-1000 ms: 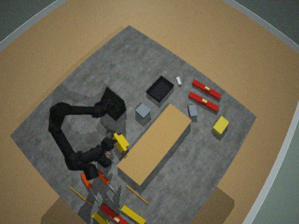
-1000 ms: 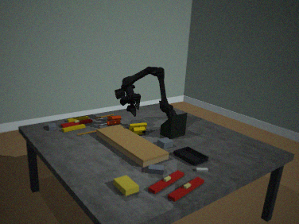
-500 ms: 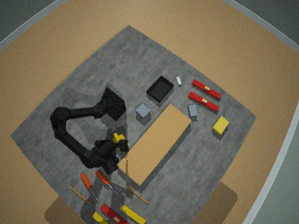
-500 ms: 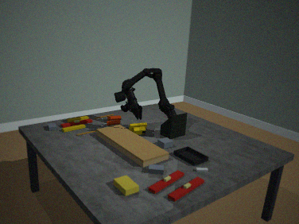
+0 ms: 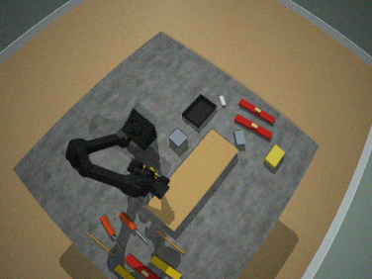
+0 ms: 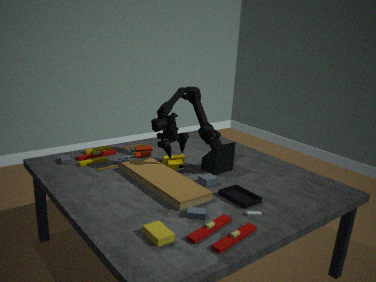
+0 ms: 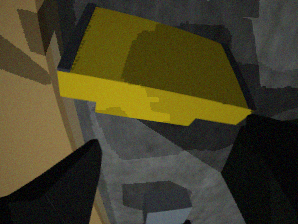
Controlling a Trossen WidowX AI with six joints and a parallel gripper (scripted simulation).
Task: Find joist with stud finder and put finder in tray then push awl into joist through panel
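The yellow stud finder lies 10 mm behind my gripper tip, 10 mm to the left of it and 60 mm below it. From my gripper tip the other things lie so: black tray: 20 mm ahead, 440 mm to the left, 60 mm below; then small white piece: 90 mm ahead, 570 mm to the left, 70 mm below; then awl: 20 mm behind, 130 mm to the right, 70 mm below.
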